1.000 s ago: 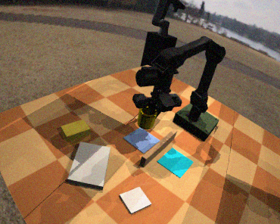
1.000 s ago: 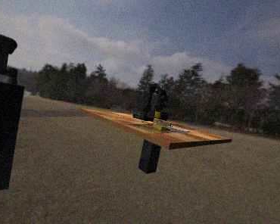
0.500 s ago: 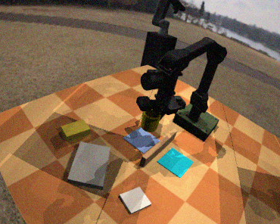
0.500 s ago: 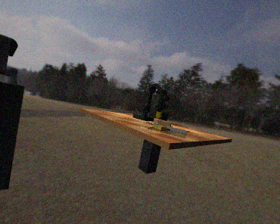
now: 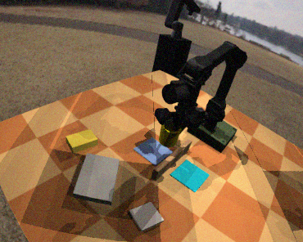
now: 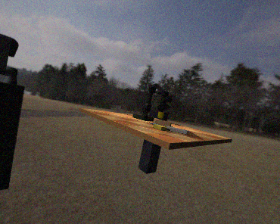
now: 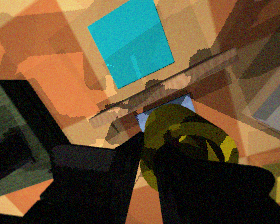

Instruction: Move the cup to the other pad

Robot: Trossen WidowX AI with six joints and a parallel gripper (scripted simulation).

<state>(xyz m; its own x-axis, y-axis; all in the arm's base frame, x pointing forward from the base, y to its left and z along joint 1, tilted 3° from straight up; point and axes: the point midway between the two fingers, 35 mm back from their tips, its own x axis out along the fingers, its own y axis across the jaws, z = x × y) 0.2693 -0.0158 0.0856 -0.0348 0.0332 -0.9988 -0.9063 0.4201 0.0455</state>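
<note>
The cyan pad is 120 mm to the left of my gripper tip, 120 mm below it and 10 mm ahead of it. Round my gripper tip: blue pad 120 mm below, 60 mm to the right, 30 mm ahead; then wooden bar 100 mm below, 30 mm to the left, 20 mm ahead; then yellow cup 20 mm ahead, 10 mm to the right.
</note>
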